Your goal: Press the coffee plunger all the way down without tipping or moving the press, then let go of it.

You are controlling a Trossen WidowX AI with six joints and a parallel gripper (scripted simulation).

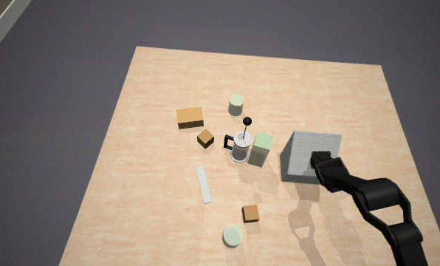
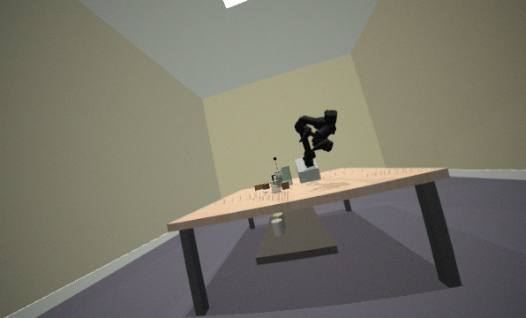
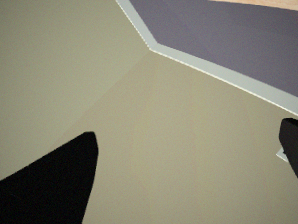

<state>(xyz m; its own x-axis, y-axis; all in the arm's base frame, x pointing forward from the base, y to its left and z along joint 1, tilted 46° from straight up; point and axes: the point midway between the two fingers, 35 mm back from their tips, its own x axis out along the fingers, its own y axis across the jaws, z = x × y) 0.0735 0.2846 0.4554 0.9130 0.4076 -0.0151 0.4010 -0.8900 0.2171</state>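
My gripper tip is now 18 cm short of the coffee press, 62 cm to the left of it and 11 cm above it. The rest, counted from my gripper tip: white strip 31 cm ahead, 49 cm to the right, 23 cm below; then pale green block 9 cm ahead, 60 cm to the right, 15 cm below; then orange box 37 cm ahead, 78 cm to the right, 21 cm below.
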